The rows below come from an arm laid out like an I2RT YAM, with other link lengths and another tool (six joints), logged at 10 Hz.
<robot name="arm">
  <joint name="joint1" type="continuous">
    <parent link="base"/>
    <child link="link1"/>
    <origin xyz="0 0 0.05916" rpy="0 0 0"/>
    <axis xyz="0 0 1"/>
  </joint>
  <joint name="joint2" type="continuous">
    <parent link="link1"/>
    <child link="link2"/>
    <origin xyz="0.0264 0.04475 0.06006" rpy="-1.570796 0 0"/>
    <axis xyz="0 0 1"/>
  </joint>
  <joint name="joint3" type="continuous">
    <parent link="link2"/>
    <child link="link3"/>
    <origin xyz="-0.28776 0 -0.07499" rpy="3.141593 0 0"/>
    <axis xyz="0 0 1"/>
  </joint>
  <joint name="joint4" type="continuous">
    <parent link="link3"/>
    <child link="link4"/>
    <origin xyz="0.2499 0.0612 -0.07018" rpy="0 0 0"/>
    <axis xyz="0 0 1"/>
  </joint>
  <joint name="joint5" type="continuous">
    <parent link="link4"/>
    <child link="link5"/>
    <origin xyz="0.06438 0.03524 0.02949" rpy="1.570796 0 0"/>
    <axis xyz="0 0 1"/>
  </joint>
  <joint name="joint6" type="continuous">
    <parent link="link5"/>
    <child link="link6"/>
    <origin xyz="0.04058 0 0.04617" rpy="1.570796 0 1.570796"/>
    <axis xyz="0 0 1"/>
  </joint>
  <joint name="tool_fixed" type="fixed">
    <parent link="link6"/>
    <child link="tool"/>
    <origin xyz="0.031 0 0.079" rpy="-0.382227 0 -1.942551"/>
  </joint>
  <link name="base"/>
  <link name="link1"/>
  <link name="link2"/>
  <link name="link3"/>
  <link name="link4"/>
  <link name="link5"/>
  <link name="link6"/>
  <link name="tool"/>
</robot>
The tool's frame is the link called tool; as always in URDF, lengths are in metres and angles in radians. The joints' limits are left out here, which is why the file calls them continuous.
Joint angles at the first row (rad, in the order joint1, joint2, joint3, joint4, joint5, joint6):
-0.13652, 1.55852, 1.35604, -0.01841, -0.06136, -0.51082
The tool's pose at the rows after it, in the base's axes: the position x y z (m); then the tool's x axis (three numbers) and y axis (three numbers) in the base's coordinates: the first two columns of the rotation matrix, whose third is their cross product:
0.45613 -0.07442 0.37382 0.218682 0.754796 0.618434 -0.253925 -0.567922 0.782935
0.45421 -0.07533 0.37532 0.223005 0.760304 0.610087 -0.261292 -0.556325 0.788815
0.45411 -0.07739 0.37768 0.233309 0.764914 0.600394 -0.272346 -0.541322 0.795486
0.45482 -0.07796 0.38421 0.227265 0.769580 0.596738 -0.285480 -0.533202 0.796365
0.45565 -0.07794 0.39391 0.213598 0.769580 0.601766 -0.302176 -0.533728 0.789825
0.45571 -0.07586 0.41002 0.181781 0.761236 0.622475 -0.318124 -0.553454 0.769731
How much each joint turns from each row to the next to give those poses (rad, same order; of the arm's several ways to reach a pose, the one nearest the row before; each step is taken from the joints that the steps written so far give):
0.00000, 0.00307, -0.01533, 0.00761, 0.02136, -0.00915
-0.00002, -0.00611, -0.00461, 0.00314, 0.01078, -0.00922
0.00002, 0.00148, 0.00607, 0.00000, 0.01840, -0.00920
-0.00001, 0.00157, 0.01543, 0.00149, 0.00468, -0.00617
0.00000, 0.00151, 0.02442, -0.00149, -0.00152, 0.00303
-0.00001, -0.00152, 0.04292, -0.01521, -0.01987, 0.01991

